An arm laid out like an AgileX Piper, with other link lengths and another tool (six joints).
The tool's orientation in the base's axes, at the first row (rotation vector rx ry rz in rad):
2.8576 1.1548 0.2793
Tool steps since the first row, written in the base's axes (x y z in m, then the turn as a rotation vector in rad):
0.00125 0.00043 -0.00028 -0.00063 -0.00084 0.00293
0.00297 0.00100 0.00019 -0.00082 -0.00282 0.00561
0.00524 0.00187 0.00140 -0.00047 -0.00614 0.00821
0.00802 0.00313 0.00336 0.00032 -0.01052 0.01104
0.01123 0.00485 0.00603 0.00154 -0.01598 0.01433
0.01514 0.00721 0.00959 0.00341 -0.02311 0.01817
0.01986 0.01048 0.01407 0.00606 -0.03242 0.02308
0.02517 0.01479 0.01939 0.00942 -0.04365 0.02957
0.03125 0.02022 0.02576 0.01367 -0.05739 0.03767
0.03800 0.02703 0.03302 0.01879 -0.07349 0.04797
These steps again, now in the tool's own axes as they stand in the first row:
0.00114 0.00051 0.00052 -0.00059 0.00050 -0.00302
0.00282 0.00133 0.00038 -0.00170 0.00209 -0.00573
0.00520 0.00239 -0.00037 -0.00336 0.00501 -0.00830
0.00833 0.00361 -0.00175 -0.00542 0.00902 -0.01104
0.01218 0.00486 -0.00374 -0.00785 0.01415 -0.01418
0.01711 0.00623 -0.00646 -0.01090 0.02100 -0.01778
0.02337 0.00760 -0.00992 -0.01475 0.03006 -0.02234
0.03089 0.00872 -0.01406 -0.01919 0.04117 -0.02837
0.03990 0.00967 -0.01907 -0.02451 0.05488 -0.03588
0.05046 0.01018 -0.02480 -0.03052 0.07112 -0.04545

